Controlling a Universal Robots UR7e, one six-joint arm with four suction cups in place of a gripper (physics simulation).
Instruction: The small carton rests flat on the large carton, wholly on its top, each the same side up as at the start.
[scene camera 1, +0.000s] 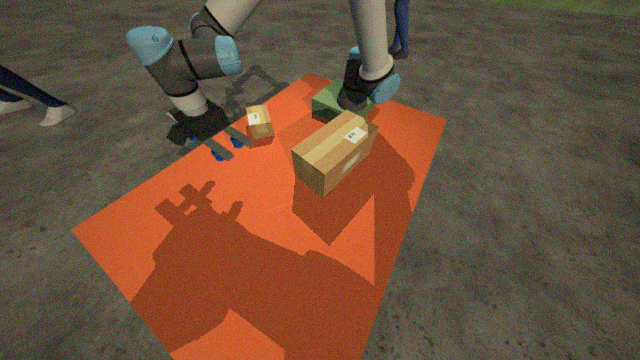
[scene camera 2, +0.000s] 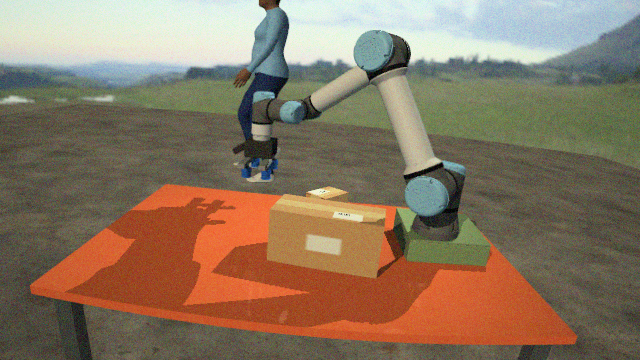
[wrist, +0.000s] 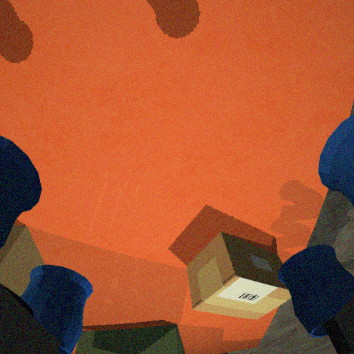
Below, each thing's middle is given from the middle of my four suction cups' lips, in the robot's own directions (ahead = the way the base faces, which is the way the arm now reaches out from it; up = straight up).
Now: suction cup 25 cm past the small carton (scene camera 1: 260, 124), 10 cm to the left of it and 13 cm above it. From my suction cup the other things lie so: large carton (scene camera 2: 340, 237) (27 cm behind, 32 cm to the left, 9 cm below).
